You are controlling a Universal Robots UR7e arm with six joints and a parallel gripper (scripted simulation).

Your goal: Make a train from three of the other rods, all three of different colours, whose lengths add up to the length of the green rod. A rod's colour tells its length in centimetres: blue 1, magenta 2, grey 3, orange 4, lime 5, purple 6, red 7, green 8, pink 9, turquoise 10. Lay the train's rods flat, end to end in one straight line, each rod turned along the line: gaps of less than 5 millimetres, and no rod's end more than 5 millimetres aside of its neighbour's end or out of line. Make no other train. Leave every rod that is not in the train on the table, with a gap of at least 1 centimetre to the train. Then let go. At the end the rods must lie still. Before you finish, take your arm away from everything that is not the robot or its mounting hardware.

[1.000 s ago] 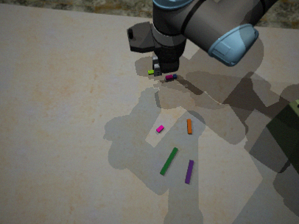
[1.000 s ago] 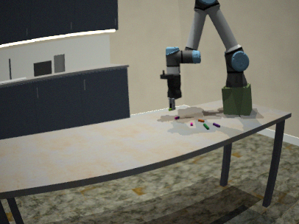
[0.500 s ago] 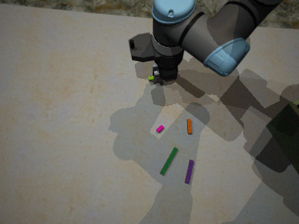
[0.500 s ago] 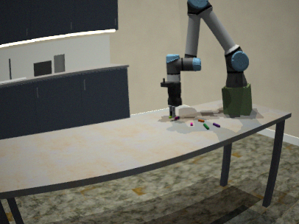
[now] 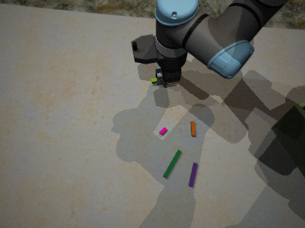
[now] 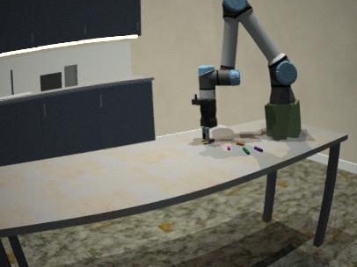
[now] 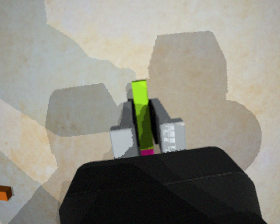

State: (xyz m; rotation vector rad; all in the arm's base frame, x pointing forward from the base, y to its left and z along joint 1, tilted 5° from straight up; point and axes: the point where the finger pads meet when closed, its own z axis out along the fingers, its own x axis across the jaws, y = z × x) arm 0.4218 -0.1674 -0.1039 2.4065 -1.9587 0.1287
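Right now the lime rod is 1 cm below my hand. Round my hand: blue rod 5 cm behind, 3 cm below, 1 cm to the right; then orange rod 14 cm to the left, 9 cm behind, 3 cm below; then green rod 24 cm to the left, 3 cm below, 3 cm behind.
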